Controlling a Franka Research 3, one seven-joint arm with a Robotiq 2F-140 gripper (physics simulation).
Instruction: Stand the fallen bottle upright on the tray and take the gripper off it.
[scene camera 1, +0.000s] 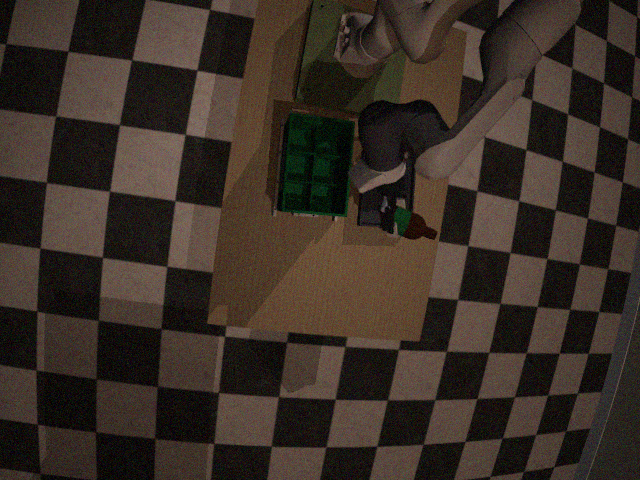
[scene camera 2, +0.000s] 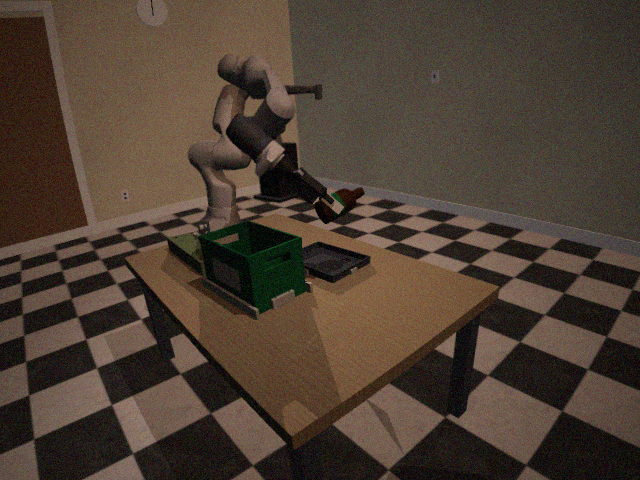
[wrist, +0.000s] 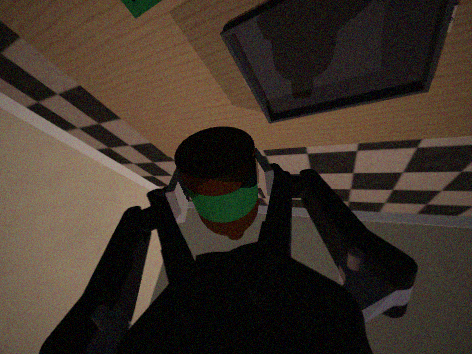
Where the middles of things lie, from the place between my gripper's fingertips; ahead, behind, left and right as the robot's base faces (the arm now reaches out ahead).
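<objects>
Looking at the brown bottle (scene camera 1: 410, 225), I find my gripper 20 mm below it and 20 mm to the right of it.
</objects>
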